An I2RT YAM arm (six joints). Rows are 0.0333 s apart.
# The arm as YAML. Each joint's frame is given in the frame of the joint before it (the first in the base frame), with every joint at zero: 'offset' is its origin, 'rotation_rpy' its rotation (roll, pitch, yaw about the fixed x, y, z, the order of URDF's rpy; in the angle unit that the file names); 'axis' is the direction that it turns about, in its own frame. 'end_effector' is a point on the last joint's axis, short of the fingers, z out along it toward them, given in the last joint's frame.
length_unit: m
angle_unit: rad
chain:
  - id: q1
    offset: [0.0, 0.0, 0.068]
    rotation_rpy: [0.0, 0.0, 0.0]
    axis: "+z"
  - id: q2
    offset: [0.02, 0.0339, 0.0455]
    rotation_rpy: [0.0, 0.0, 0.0]
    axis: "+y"
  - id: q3
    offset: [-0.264, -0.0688, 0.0]
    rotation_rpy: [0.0, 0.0, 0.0]
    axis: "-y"
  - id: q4
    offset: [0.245, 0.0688, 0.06]
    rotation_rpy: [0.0, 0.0, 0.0]
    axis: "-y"
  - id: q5
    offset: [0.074, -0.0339, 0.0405]
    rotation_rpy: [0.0, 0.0, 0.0]
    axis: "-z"
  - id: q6
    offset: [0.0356, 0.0, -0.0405]
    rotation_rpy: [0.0, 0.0, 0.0]
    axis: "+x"
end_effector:
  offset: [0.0, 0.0, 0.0]
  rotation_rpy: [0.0, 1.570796, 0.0]
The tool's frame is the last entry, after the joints.
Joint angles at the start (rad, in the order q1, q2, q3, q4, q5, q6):
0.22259, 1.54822, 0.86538, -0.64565, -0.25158, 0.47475
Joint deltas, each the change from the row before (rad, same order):
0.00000, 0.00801, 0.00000, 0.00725, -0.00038, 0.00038
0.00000, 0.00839, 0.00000, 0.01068, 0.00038, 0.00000
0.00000, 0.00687, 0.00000, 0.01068, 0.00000, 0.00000
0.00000, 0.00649, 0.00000, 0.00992, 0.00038, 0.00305
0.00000, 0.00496, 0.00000, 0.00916, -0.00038, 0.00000
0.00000, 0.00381, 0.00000, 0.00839, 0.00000, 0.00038
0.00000, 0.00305, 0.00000, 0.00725, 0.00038, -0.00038
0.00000, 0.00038, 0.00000, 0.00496, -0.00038, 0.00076
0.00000, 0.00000, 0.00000, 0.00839, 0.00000, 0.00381
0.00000, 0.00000, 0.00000, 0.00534, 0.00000, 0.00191
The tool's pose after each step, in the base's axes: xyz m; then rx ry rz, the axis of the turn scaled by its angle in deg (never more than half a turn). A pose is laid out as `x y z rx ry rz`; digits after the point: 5 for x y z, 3 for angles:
0.26056 0.06807 0.16228 18.796 168.791 27.256
0.26205 0.06840 0.16045 18.760 168.660 27.271
0.26346 0.06872 0.15901 18.695 168.447 27.348
0.26476 0.06900 0.15763 18.899 168.248 27.409
0.26591 0.06927 0.15662 18.823 168.017 27.525
0.26692 0.06950 0.15588 18.777 167.761 27.620
0.26779 0.06969 0.15530 18.677 167.524 27.670
0.26831 0.06982 0.15535 18.659 167.270 27.799
0.26917 0.07001 0.15559 18.836 166.796 27.998
0.26971 0.07013 0.15575 18.905 166.495 28.122

